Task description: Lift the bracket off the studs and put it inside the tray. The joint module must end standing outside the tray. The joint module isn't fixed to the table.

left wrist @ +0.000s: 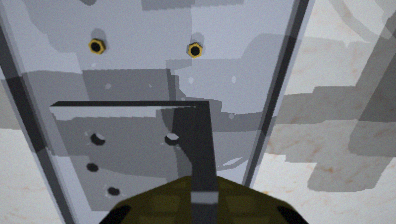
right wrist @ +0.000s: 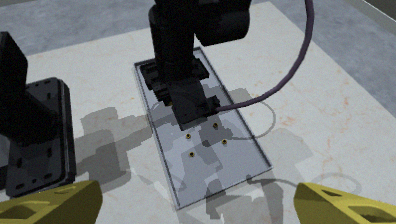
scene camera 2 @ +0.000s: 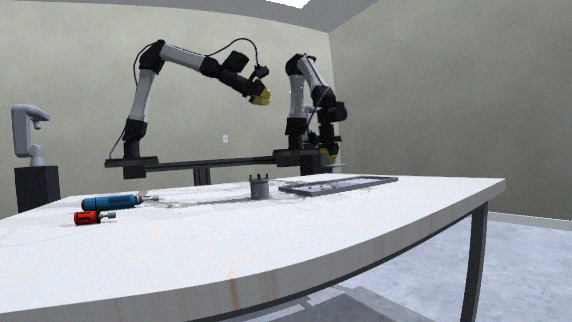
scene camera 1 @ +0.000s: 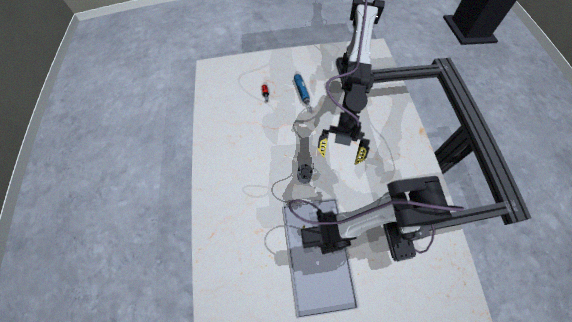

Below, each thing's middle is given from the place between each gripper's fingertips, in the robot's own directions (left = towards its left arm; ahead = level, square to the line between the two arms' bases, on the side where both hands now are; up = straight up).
Labels:
Right now the tray [scene camera 1: 327, 281] is 9 cm below my left hand, 4 cm ahead of it and 2 cm to the left of it. From my left hand the other things lie so: grey bracket [left wrist: 136, 156] (3 cm ahead, 1 cm below).
I see the grey bracket 240 mm below my right hand [scene camera 2: 269, 100], 220 mm to the left of it and 80 mm ahead of it. Also, from my right hand: tray 330 mm below, 240 mm to the left, 90 mm ahead.

